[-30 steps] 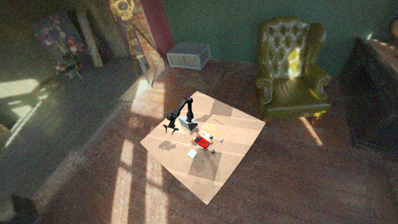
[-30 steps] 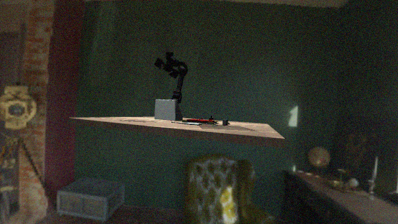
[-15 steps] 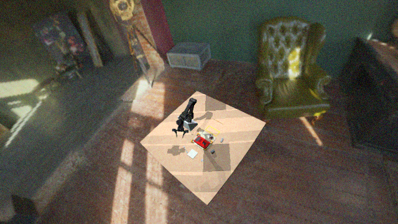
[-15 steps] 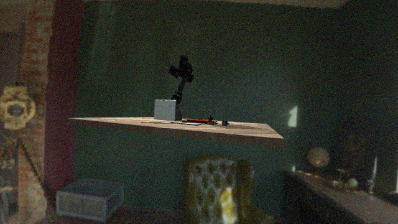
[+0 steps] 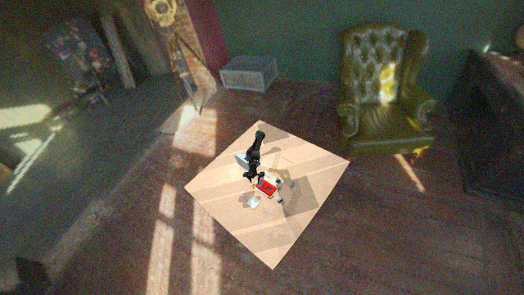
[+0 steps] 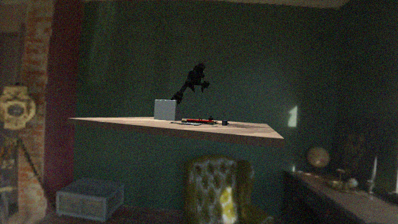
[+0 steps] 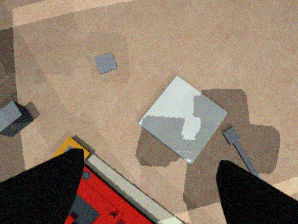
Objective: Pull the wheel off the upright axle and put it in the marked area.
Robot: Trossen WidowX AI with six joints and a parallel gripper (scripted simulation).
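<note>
Right now my gripper tip is 240 mm to the right of the wheel, 200 mm above it and 30 mm short of it. The rest, counted from my gripper tip: grey plate (230 mm below, 130 mm to the left, 20 mm behind); then white square tile (230 mm below, 90 mm to the right, 10 mm ahead); then grey spoked hub (240 mm to the left, 200 mm below, 30 mm ahead).
</note>
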